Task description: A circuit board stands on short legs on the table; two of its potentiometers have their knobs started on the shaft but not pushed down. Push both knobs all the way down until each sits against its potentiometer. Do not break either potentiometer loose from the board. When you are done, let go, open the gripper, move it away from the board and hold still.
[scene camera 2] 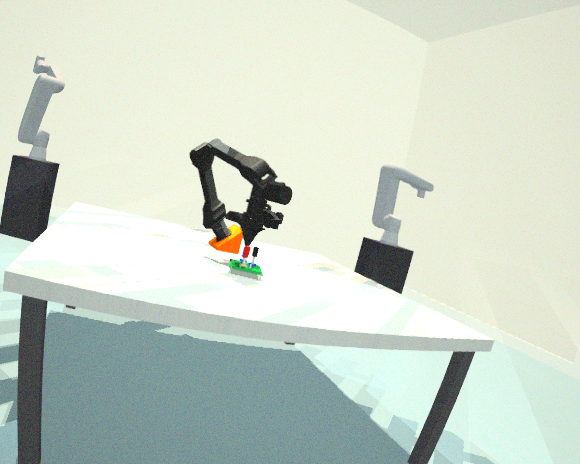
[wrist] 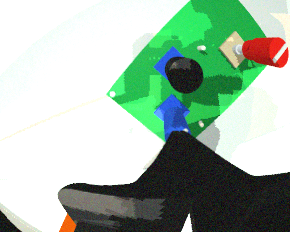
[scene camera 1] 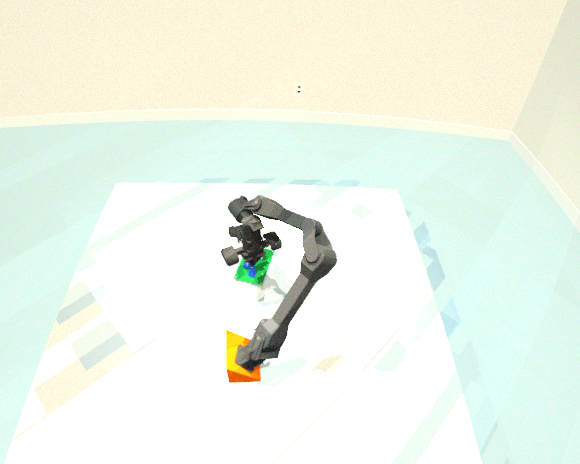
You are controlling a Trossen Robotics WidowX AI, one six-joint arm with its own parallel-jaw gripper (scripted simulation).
My gripper [scene camera 2: 246,247] is shut and holds nothing. Further things: a red knob [wrist: 262,50].
My gripper shows as well in the wrist view [wrist: 177,136] and in scene camera 1 [scene camera 1: 252,265].
